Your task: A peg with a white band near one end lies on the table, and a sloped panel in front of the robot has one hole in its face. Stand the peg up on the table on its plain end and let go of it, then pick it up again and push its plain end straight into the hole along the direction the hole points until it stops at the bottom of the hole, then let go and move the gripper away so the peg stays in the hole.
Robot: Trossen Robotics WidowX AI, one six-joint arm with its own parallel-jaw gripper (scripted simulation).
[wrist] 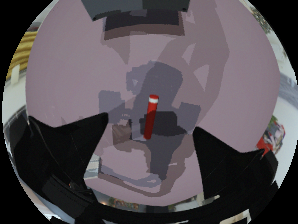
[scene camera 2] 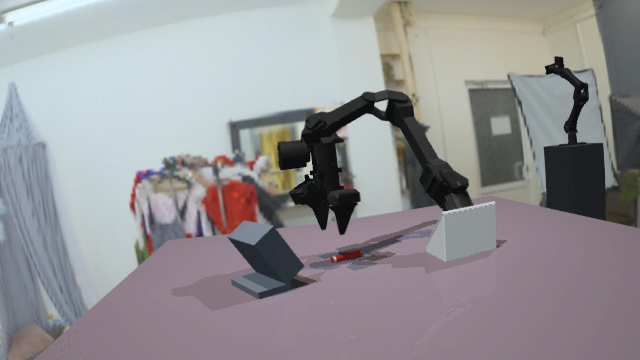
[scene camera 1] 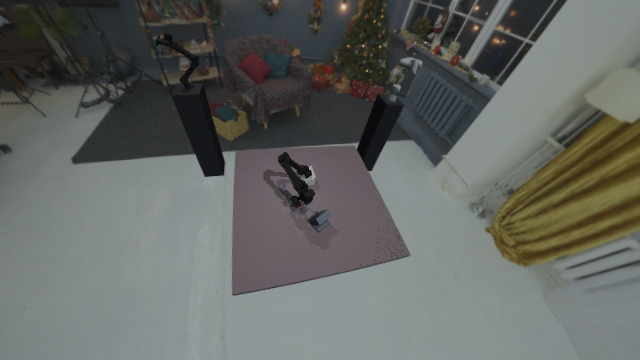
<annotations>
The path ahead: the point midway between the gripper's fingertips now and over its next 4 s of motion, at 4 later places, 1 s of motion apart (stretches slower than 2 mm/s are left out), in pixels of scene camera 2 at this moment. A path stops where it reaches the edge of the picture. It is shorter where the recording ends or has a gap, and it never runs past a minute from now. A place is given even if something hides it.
The gripper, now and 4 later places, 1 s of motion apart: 332, 232; 334, 251; 336, 258; 336, 252; 338, 244
</annotations>
